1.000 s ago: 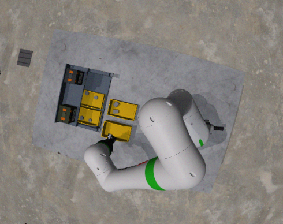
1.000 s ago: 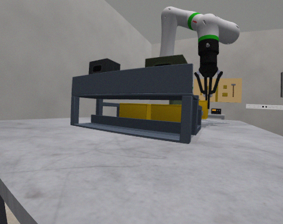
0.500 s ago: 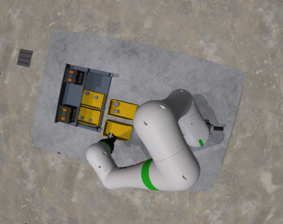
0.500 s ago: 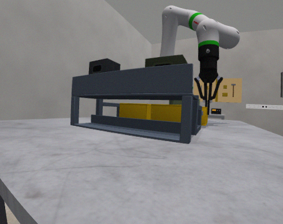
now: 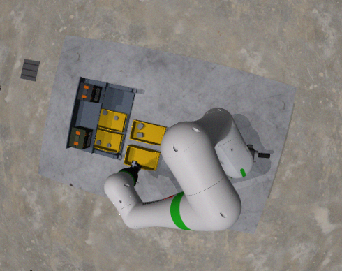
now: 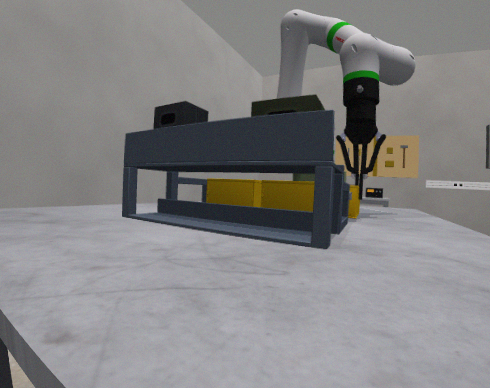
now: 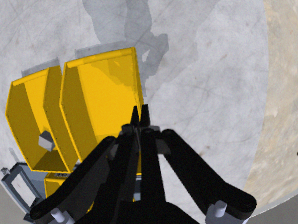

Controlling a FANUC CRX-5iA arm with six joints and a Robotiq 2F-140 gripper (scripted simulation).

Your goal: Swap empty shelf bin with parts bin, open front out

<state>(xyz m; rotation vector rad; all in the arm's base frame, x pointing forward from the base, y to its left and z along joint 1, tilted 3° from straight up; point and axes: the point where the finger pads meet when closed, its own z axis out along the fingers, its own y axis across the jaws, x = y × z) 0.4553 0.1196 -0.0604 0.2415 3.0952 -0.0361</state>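
The grey part lies 10 mm ahead of my hand, 210 mm to the right of it and 70 mm below it. Also, from my hand: dark shelf: 210 mm ahead, 240 mm to the right, 20 mm below; then black box: 260 mm ahead, 370 mm to the right, 80 mm above.
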